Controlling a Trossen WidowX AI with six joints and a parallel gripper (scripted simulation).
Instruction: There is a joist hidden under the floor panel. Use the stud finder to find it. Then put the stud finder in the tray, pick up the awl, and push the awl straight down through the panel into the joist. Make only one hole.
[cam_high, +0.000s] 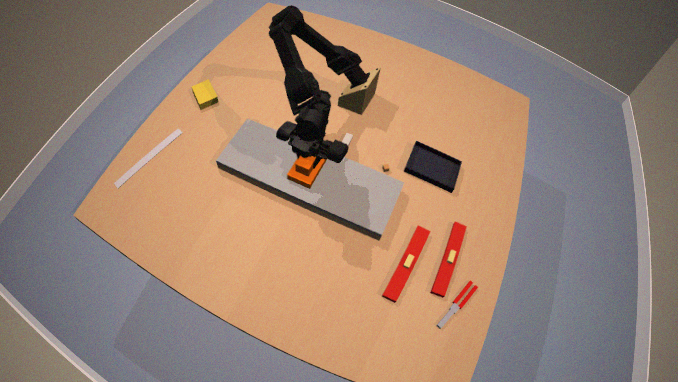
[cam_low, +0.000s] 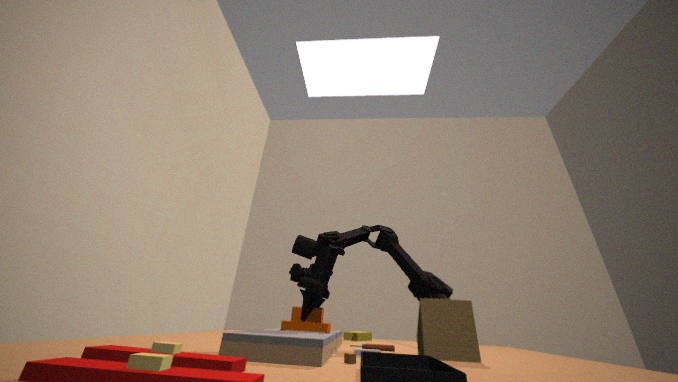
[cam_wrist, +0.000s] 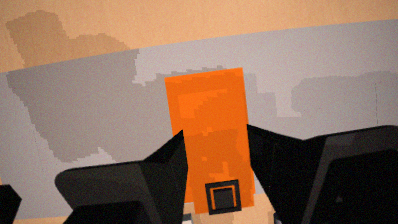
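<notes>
The square indicator lies 40 mm behind my gripper tip and 30 mm above it. Round my gripper tip: white block (160 mm behind, 70 mm to the left, 60 mm below); then orange stud finder (20 mm behind, 20 mm above); then awl (180 mm behind, 70 mm to the right, 60 mm below).
</notes>
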